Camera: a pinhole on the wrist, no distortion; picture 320 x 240 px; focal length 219.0 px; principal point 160.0 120.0 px. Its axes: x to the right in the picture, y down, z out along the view. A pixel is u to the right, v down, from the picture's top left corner.
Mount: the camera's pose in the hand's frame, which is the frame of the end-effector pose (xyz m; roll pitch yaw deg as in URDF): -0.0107 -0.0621 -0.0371 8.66 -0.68 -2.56
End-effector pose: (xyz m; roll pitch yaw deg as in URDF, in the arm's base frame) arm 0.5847 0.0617 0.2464 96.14 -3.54 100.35
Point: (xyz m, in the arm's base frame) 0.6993 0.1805 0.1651
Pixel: 289 146
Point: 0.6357 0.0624 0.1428
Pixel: 157 78
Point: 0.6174 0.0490 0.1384
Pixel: 130 44
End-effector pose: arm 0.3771 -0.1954 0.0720 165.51 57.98 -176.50
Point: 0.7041 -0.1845 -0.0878
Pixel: 148 131
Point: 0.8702 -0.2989 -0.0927
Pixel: 120 68
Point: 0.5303 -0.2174 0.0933
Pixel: 28 151
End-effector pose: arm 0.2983 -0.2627 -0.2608 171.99 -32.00 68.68
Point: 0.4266 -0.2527 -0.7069
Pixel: 71 210
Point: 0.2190 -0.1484 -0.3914
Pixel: 175 64
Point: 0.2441 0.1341 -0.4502
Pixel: 289 52
